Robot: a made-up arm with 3 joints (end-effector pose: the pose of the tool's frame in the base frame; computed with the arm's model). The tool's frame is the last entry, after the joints. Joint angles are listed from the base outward.
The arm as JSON. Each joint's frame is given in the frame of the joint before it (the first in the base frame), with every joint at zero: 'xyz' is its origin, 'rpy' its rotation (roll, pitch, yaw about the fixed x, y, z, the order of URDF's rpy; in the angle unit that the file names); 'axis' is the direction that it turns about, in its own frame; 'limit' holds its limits. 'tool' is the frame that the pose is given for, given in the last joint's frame.
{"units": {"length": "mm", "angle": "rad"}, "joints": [
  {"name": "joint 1", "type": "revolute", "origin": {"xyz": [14.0, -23.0, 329.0], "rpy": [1.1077, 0.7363, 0.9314]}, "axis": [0.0, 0.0, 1.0], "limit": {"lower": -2.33, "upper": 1.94}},
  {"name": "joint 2", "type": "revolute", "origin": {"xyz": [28.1, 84.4, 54.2], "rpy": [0.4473, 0.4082, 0.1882]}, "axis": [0.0, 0.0, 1.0], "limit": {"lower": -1.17, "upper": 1.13}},
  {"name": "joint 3", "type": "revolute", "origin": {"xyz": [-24.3, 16.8, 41.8], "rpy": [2.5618, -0.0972, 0.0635]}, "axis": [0.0, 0.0, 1.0], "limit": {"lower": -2.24, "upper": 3.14}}
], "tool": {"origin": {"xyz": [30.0, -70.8, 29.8], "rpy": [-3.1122, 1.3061, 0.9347]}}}
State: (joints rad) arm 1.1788 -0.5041 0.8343
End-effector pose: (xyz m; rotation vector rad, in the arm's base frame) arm 0.0269 0.0197 0.4500 -0.1930 -0.4579 0.0740
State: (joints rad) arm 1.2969 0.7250 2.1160
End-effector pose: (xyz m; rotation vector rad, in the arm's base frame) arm 0.0670 0.0217 0.4420 -0.1095 0.0287 -0.3545
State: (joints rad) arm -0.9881 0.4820 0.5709
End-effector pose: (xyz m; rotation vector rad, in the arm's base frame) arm 0.1378 0.0699 0.2834 -1.0289 0.1233 -0.5644
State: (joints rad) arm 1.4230 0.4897 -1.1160
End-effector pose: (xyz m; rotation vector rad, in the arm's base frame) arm 0.0405 -0.1315 0.3860 2.7698 -0.4180 0.9071
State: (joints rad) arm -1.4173 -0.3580 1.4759
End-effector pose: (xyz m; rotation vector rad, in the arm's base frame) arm 0.0906 -0.0582 0.2558 -3.0548 0.6203 -0.1685
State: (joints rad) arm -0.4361 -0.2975 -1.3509
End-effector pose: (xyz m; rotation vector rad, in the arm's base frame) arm 0.1057 0.0613 0.4367 0.6850 0.2629 0.1150
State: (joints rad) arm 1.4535 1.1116 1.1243
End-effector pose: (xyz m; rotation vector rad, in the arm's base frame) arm 0.0387 -0.0699 0.4843 1.3390 0.0212 -0.0096
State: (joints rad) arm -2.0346 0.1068 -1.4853
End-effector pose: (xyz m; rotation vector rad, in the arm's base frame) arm 0.1402 0.0220 0.2968 -0.2852 0.2137 -0.5296
